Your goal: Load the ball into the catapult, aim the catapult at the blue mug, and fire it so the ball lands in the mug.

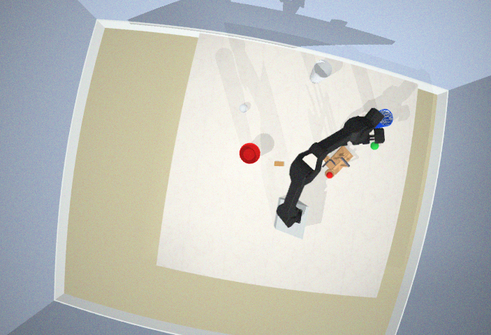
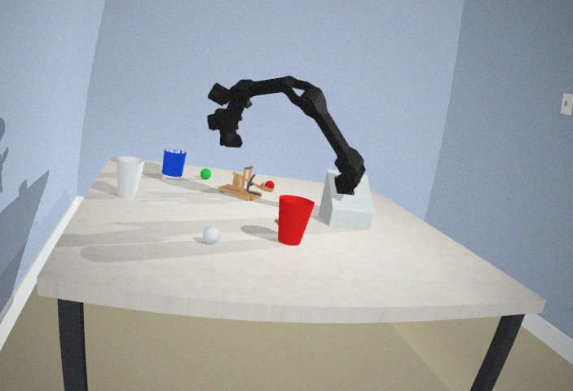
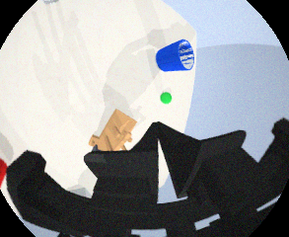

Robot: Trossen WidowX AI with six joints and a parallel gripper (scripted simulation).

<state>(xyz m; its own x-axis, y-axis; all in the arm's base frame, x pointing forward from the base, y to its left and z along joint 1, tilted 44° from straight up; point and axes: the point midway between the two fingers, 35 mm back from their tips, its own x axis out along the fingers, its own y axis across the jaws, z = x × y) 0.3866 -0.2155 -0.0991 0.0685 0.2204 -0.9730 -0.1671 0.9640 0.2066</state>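
Right now my gripper tip is 180 mm past the red ball, 110 mm above it and 80 mm to the right of it. From my gripper tip the other things lie so: catapult 120 mm below, 120 mm behind, 60 mm to the left; then blue mug 160 mm to the right, 150 mm ahead, 140 mm below; then green ball 170 mm to the right, 150 mm below, 10 mm ahead.
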